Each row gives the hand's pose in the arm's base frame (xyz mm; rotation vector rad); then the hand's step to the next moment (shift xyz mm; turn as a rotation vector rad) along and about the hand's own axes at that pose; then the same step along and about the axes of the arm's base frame.
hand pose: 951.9 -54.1 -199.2 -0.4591 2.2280 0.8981
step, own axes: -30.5 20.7 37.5 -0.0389 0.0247 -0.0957
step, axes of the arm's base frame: 27.7 43.2 11.4 -0.0301 -0.0482 0.0897
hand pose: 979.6 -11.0 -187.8 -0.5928 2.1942 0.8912
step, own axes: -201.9 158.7 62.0 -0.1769 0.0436 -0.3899
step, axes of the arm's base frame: 61.1 180.7 182.7 -0.0750 -0.2314 0.3550
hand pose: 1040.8 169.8 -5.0 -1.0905 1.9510 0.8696
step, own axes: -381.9 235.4 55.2 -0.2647 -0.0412 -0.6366
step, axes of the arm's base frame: -50.3 294.0 339.6 -0.0318 -0.4339 0.5364
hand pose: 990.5 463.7 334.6 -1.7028 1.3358 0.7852
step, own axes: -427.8 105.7 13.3 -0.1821 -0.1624 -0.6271
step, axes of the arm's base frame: -206.9 198.1 335.1 0.1060 -0.4507 0.4882
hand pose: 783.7 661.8 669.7 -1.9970 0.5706 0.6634
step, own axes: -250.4 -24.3 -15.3 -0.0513 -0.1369 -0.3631
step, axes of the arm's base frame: -168.3 29.8 185.2 0.1287 -0.2480 0.2742
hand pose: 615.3 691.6 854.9 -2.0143 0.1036 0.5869
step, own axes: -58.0 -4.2 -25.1 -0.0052 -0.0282 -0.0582
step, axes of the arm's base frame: -40.6 -29.0 39.0 0.0252 -0.0361 0.0476
